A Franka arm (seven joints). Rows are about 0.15 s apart.
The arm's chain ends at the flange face. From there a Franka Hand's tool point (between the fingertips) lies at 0.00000 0.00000 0.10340 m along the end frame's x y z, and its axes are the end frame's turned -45 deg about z.
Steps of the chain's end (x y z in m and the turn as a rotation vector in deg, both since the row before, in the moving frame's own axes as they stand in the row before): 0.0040 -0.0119 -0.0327 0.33 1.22 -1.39; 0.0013 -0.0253 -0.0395 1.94 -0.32 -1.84; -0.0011 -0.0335 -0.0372 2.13 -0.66 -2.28; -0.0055 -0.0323 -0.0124 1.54 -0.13 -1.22; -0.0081 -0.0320 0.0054 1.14 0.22 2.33; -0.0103 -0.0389 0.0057 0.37 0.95 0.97
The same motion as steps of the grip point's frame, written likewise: 0.0132 -0.0045 -0.0327 -0.63 1.10 -1.39; 0.0208 -0.0199 -0.0396 1.60 1.15 -1.84; 0.0247 -0.0281 -0.0373 1.97 1.04 -2.28; 0.0207 -0.0289 -0.0124 1.18 1.00 -1.22; 0.0187 -0.0295 0.0054 0.65 0.96 2.33; 0.0219 -0.0340 0.0057 -0.41 0.93 0.97
